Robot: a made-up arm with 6 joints. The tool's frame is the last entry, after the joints.
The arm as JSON. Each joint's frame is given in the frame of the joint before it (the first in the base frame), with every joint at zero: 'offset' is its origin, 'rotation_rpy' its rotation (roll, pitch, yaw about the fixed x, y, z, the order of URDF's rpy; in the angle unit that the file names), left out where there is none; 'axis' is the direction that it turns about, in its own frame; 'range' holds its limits. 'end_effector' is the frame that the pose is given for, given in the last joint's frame.
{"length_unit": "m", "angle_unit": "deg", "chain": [
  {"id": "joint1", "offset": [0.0, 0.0, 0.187], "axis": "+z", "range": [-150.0, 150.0]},
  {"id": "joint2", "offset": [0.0, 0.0, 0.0], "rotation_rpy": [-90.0, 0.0, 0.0], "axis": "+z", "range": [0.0, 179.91]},
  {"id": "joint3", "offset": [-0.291, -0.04, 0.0], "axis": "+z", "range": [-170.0, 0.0]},
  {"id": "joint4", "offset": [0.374, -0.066, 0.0], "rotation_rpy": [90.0, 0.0, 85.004], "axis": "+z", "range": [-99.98, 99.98]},
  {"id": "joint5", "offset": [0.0, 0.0, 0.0], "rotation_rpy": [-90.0, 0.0, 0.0], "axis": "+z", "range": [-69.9, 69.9]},
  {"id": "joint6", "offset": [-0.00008, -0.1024, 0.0], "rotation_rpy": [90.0, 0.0, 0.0], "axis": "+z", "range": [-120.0, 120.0]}
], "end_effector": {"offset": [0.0, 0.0, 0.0]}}
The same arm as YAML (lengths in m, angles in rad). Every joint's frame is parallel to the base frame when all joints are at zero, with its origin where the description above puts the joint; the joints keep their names.
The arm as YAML. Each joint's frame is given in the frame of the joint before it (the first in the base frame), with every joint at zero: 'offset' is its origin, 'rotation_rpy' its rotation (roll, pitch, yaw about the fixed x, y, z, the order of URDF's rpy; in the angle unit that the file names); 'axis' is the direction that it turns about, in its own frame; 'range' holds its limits. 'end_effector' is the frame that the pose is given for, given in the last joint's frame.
length_unit: m
angle_unit: rad
chain:
  - id: joint1
    offset: [0.0, 0.0, 0.187]
    rotation_rpy: [0.0, 0.0, 0.0]
    axis: "+z"
    range: [-2.618, 2.618]
  - id: joint2
    offset: [0.0, 0.0, 0.0]
    rotation_rpy: [0.0, 0.0, 0.0]
    axis: "+y"
    range: [0.0, 3.14]
  - id: joint3
    offset: [-0.291, 0.0, 0.04]
    rotation_rpy: [0.0, 0.0, 0.0]
    axis: "+y"
    range: [-2.9671, 0.0]
  - id: joint4
    offset: [0.374, 0.0, 0.066]
    rotation_rpy: [0.0, 0.0, 0.0]
    axis: [0.9962, 0.0, 0.0871]
    range: [-1.745, 1.745]
  - id: joint5
    offset: [0.0, 0.0, 0.0]
    rotation_rpy: [0.0, 0.0, 0.0]
    axis: "+y"
    range: [-1.22, 1.22]
  - id: joint6
    offset: [0.102, 0.0, 0.009]
    rotation_rpy: [0.0, 0.0, 0.0]
    axis: [0.9962, 0.0, 0.0871]
    range: [-2.0944, 2.0944]
end_effector:
  offset: [0.0, 0.0, 0.0]
  rotation_rpy: [0.0, 1.4836, 0.0]

